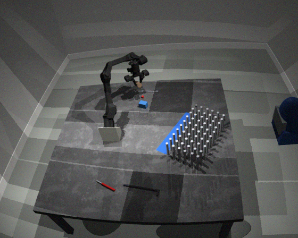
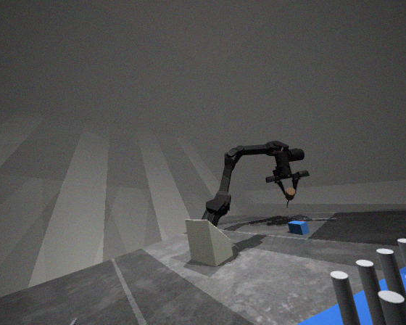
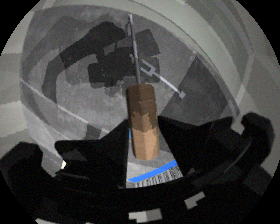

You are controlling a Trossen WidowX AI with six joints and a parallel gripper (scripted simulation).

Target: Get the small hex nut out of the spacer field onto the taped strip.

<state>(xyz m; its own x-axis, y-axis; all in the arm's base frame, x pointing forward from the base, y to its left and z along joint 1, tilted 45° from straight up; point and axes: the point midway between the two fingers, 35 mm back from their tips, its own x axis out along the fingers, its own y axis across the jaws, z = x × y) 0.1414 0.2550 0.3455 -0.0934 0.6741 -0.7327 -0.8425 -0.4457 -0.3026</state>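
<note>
Right now the blue taped strip is 36 cm to the right of my gripper tip, 32 cm ahead of it and 14 cm below it. The rest, counted from my gripper tip: silver wrench: 14 cm below, 9 cm to the left, 5 cm ahead; small red piece: 13 cm below, 2 cm ahead, 1 cm to the left; blue cube: 12 cm below, 10 cm to the right, 4 cm ahead.
</note>
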